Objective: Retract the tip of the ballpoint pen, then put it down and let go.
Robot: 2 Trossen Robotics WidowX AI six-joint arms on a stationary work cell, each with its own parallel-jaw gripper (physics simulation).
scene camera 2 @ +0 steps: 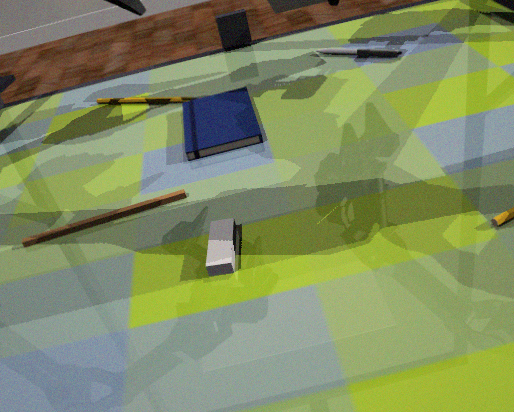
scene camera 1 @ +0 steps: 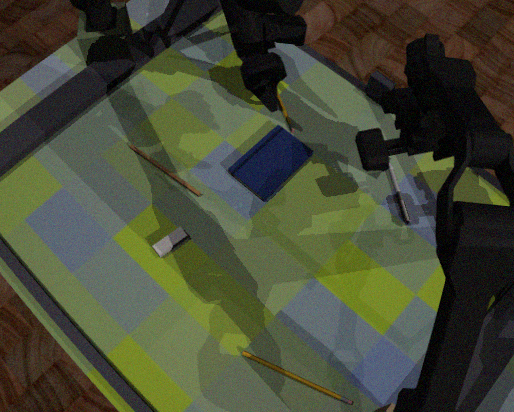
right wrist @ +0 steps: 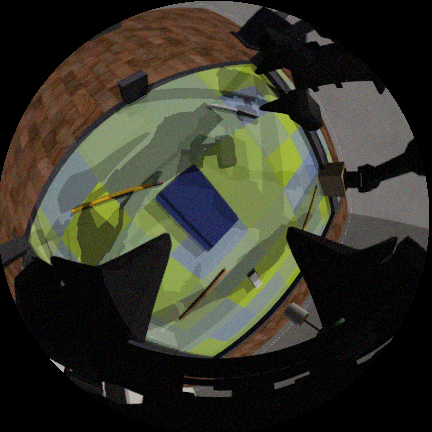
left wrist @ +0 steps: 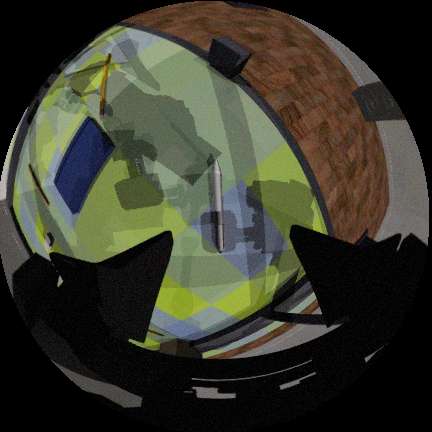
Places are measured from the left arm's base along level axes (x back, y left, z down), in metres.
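Pixels of known places: left gripper, fingertip midpoint: (scene camera 1: 408, 163) (right wrist: 258, 89) (left wrist: 233, 233); right gripper, fingertip midpoint: (scene camera 1: 269, 97) (right wrist: 230, 236); left arm's base, link origin: (right wrist: 345, 178); right arm's base, link origin: (scene camera 1: 101, 19).
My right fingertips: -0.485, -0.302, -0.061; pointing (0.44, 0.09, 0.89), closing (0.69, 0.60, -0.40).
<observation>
For each thing: its middle in the pictures, then the offset to it from my right fingertips, as dx, dy, dz.
- ballpoint pen, body centre: (left wrist: 219, 209) (scene camera 2: 357, 51) (scene camera 1: 398, 191) (right wrist: 235, 109) +0.241, -0.093, +0.161
- blue book, body centre: (scene camera 2: 219, 120) (right wrist: 199, 208) (scene camera 1: 271, 161) (left wrist: 77, 165) +0.021, +0.014, +0.159
- brown stick, body centre: (scene camera 2: 104, 218) (scene camera 1: 164, 169) (right wrist: 200, 297) (left wrist: 35, 182) -0.121, +0.157, +0.162
- pale eraser, body centre: (scene camera 2: 222, 245) (scene camera 1: 170, 242) (right wrist: 254, 279) (left wrist: 48, 241) -0.007, +0.255, +0.159
- dark block, body centre: (left wrist: 227, 56) (scene camera 2: 233, 28) (scene camera 1: 380, 88) (right wrist: 133, 86) +0.085, -0.254, +0.134
The ballpoint pen (scene camera 1: 399, 195) (scene camera 2: 359, 52) (left wrist: 218, 210) (right wrist: 232, 109) lies flat on the patterned table top, a slim grey pen partly in shadow. Its pointed end faces the upper part of the left wrist view. Whether the tip is out is too small to tell. My left gripper (left wrist: 233, 233) (right wrist: 258, 89) is open and empty, above the table by the pen's blunt end and not touching it. My right gripper (scene camera 1: 273, 107) (right wrist: 230, 236) is open and empty, above the table beyond the blue book, well away from the pen.
A blue book (scene camera 1: 270, 162) (scene camera 2: 220, 122) lies between the grippers' areas. A yellow pencil (scene camera 2: 142, 100) (left wrist: 104, 87) lies beside it. A brown stick (scene camera 1: 165, 170) (scene camera 2: 105, 217), a pale eraser (scene camera 1: 170, 242) (scene camera 2: 221, 245) and another yellow pencil (scene camera 1: 295, 375) lie farther off. A dark block (scene camera 2: 233, 30) (left wrist: 227, 56) stands at the table edge.
</observation>
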